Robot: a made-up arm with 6 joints.
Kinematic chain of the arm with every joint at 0, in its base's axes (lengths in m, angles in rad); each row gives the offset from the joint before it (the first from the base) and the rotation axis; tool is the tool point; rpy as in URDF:
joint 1: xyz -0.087 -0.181 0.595 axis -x
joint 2: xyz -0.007 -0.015 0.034 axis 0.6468 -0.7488 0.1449
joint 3: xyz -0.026 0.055 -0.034 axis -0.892 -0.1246 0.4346
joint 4: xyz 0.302 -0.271 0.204 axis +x
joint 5: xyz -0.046 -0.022 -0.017 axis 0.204 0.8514 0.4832
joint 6: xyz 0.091 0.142 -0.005 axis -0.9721 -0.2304 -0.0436
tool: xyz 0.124 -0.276 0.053 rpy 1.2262 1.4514 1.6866
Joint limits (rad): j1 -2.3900..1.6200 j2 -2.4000..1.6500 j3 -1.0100..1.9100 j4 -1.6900..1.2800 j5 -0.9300..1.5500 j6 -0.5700..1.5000
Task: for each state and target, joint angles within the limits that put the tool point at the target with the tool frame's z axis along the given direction. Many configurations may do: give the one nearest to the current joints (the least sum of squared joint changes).
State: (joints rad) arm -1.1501 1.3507 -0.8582 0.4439 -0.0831 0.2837
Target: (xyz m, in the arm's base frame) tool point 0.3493 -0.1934 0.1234 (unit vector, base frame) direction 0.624 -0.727 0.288
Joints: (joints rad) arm -1.3718 0.8688 -0.7913 0.2985 0.3054 0.7743
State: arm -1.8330 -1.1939 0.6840 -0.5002 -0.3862 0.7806
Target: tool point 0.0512 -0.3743 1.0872 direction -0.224 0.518 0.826
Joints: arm -2.3900 -1.1418 1.3414 -0.8397 -0.8721 0.3810
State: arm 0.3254 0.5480 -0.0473 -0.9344 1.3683 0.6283
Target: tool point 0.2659 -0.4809 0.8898 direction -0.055 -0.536 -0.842
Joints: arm 0.6359 -0.0984 0.0083 -0.9982 1.4601 0.0468
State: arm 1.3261 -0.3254 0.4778 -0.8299 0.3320 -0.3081
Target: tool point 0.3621 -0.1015 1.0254 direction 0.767 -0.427 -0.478
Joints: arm 1.0757 0.0615 0.2068 -0.9133 0.5051 -0.3117
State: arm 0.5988 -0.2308 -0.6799 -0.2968 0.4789 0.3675
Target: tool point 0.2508 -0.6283 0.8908 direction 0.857 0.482 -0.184
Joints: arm 0.7411 0.0170 -0.8644 0.3135 0.5942 0.8416
